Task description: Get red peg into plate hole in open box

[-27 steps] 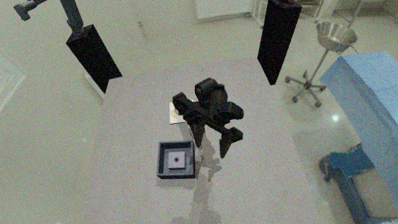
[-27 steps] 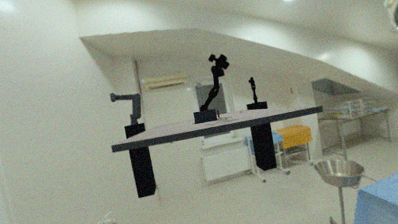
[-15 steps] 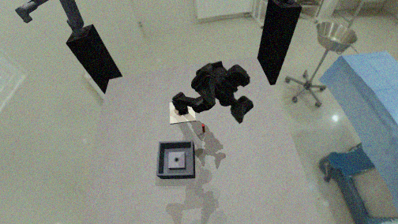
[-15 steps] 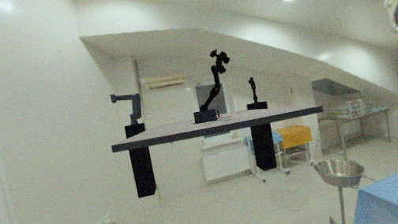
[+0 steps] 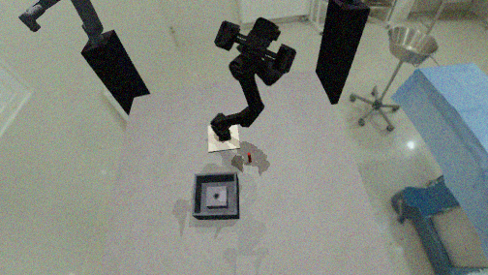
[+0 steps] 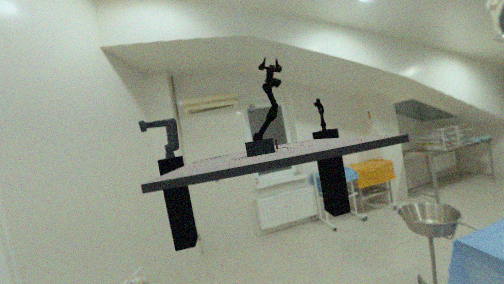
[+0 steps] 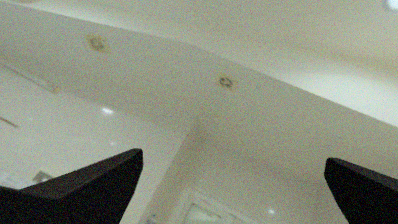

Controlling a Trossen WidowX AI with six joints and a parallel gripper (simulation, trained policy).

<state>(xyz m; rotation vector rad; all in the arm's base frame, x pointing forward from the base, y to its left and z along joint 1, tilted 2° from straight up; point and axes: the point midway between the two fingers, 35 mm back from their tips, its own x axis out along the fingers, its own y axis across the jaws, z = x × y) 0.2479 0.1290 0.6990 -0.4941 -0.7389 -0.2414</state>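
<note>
Right now the red peg is 110 mm behind my gripper tip, 50 mm to the right of it and 680 mm below it. The rest, counted from my gripper tip: plate 60 mm ahead, 230 mm to the right, 680 mm below; then dark box 60 mm ahead, 230 mm to the right, 700 mm below.
</note>
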